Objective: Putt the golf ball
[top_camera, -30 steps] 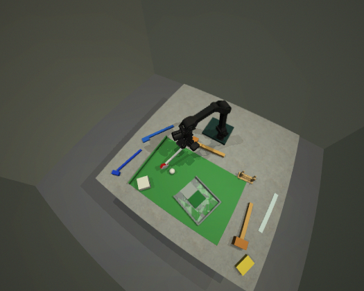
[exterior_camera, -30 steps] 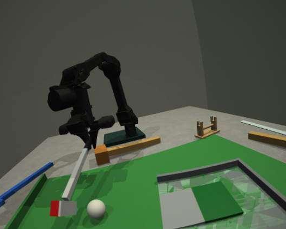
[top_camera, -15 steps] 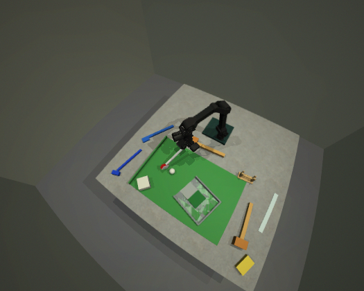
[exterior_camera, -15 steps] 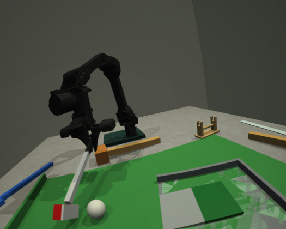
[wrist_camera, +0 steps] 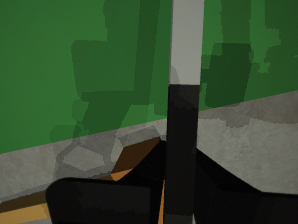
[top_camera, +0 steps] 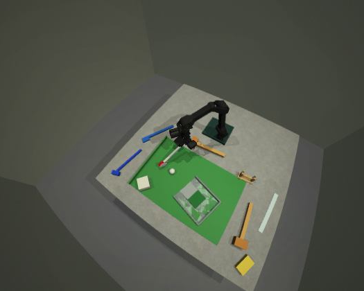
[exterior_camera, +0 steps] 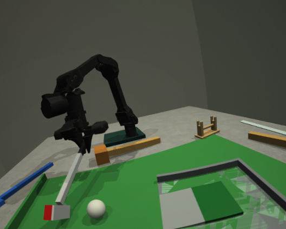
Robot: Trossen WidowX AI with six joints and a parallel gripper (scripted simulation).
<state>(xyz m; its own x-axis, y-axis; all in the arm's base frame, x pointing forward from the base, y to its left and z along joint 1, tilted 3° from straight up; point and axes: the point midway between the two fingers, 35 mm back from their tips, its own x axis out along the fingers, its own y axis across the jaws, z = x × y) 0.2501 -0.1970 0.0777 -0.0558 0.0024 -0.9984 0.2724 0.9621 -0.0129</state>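
Now: the red putter 11 cm ahead of my gripper tip and 3 cm to the right of it. From my gripper tip the other things lie so: green mat (23 cm ahead, 17 cm to the left, 7 cm below); then cream block (41 cm ahead, 9 cm to the right, 5 cm below); then white golf ball (22 cm ahead, 5 cm below, 3 cm to the left).
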